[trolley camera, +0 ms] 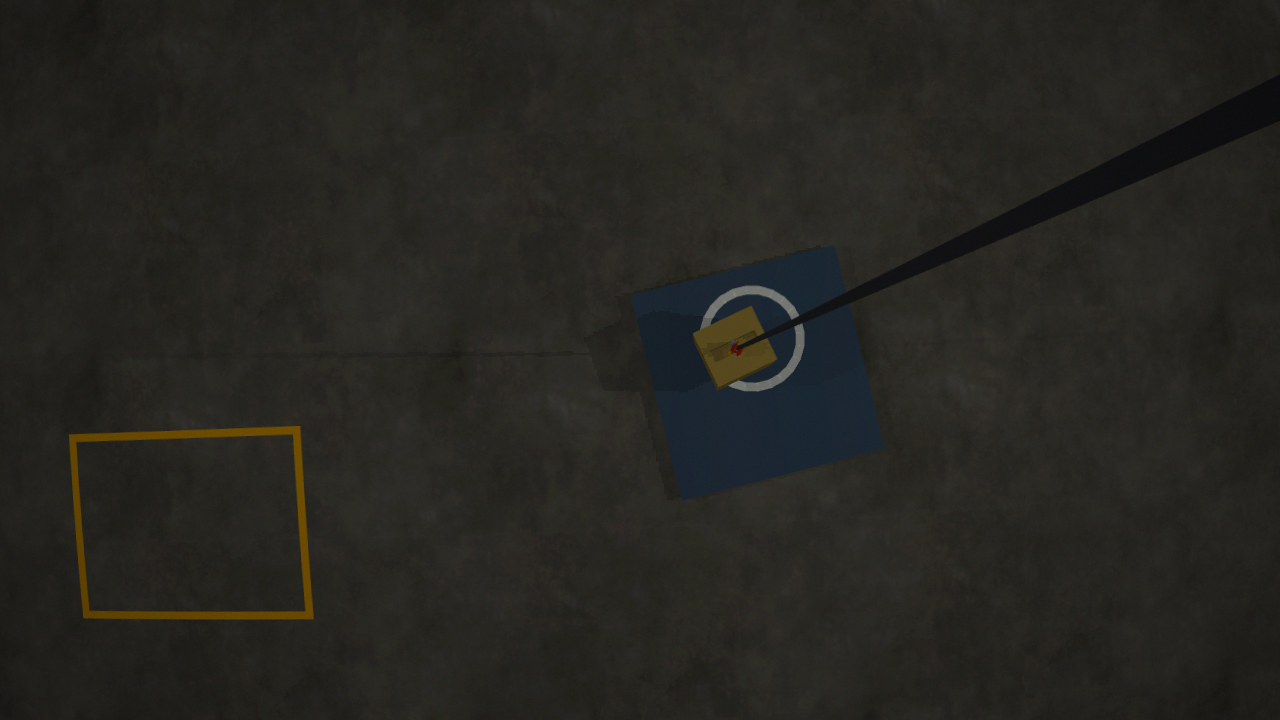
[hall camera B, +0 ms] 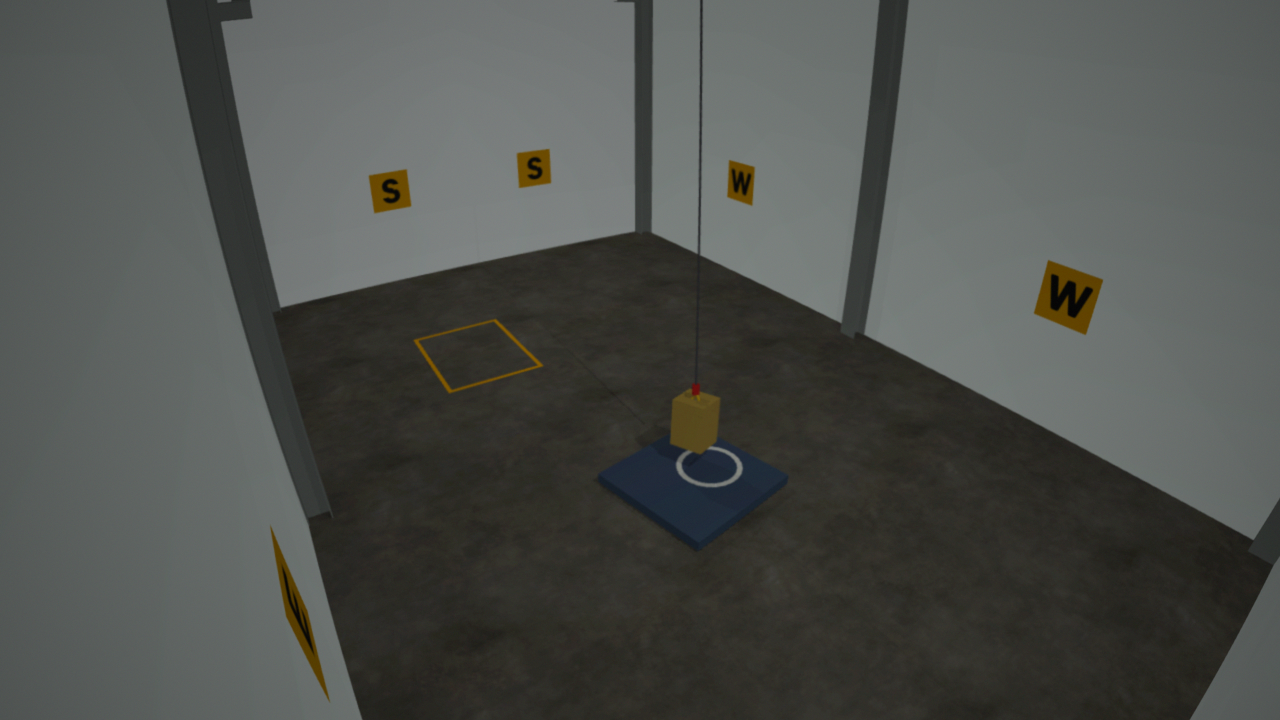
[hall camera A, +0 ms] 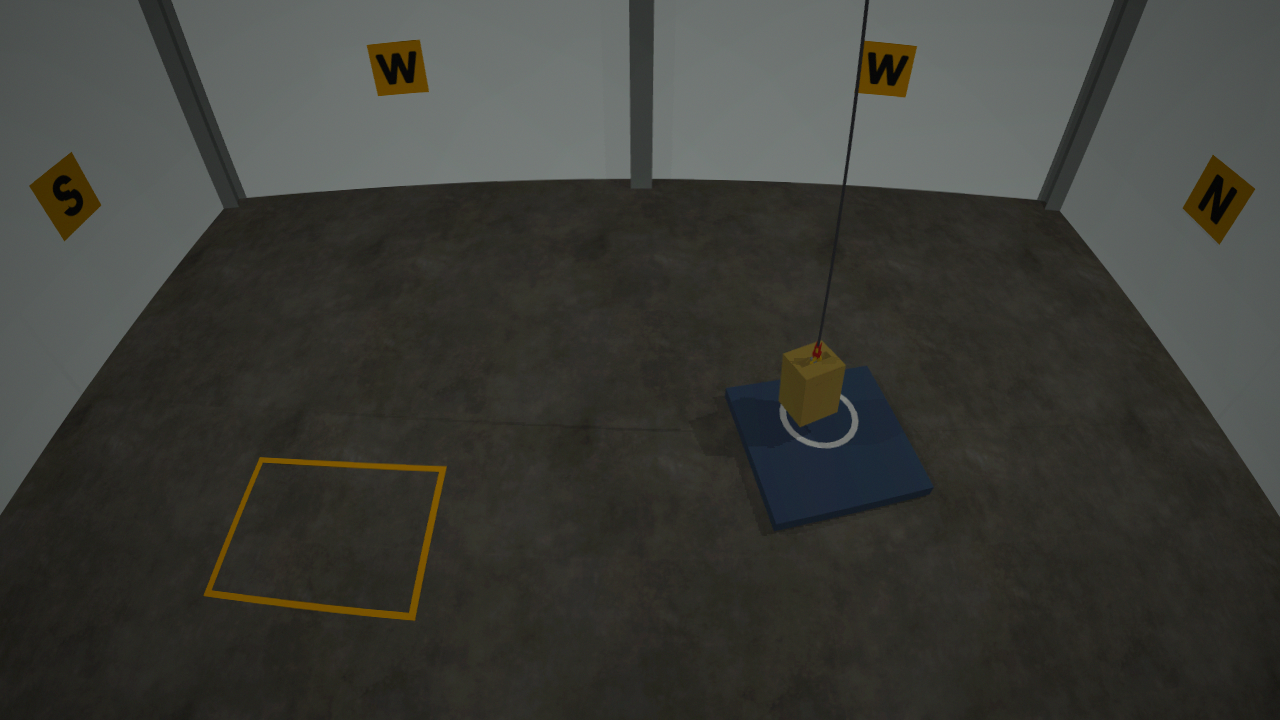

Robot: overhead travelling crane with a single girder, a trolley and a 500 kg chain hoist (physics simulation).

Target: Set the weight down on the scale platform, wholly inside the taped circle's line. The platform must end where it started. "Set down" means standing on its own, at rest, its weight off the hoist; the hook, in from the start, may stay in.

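Note:
The weight, a yellow block [hall camera A: 810,398] [hall camera B: 694,424] [trolley camera: 753,360], hangs upright a little above the blue scale platform [hall camera A: 850,492] [hall camera B: 680,514] [trolley camera: 778,438]. My red hook [hall camera A: 817,351] [hall camera B: 695,390] [trolley camera: 735,349] is in the fitting on its top, and the hoist line runs up from it. In the trolley view the block covers the lower left part of the white taped circle [hall camera A: 824,445] [hall camera B: 709,485] [trolley camera: 799,344], and its left corner reaches past the line. The block's sides are turned relative to the platform's edges. A shadow falls on the platform and the floor to the left.
A yellow taped rectangle [hall camera A: 313,606] [hall camera B: 495,377] [trolley camera: 196,615] lies on the floor, to the left of the platform in hall camera A. White walls with letter signs and grey columns [hall camera A: 640,89] [hall camera B: 877,170] bound the hall.

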